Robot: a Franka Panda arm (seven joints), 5 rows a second.
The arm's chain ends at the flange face. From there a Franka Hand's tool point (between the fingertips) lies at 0.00 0.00 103.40 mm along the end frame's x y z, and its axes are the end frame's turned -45 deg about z.
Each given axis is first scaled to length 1.
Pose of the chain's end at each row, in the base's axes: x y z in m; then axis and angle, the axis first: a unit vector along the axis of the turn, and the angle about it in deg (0 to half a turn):
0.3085 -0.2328 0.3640 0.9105 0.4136 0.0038 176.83
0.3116 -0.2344 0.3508 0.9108 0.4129 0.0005 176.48
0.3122 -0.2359 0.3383 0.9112 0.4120 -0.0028 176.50
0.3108 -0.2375 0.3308 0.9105 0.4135 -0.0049 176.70
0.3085 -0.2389 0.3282 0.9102 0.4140 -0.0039 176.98
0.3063 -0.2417 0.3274 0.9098 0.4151 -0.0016 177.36
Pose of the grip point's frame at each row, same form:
0.3116 -0.2377 0.2608 0.6829 0.7305 -0.0071 176.90
0.3143 -0.2401 0.2476 0.6834 0.7300 -0.0113 176.73
0.3143 -0.2419 0.2351 0.6841 0.7293 -0.0143 176.89
0.3123 -0.2433 0.2276 0.6829 0.7304 -0.0155 177.17
0.3100 -0.2442 0.2249 0.6825 0.7308 -0.0137 177.38
0.3080 -0.2462 0.2241 0.6816 0.7316 -0.0103 177.63

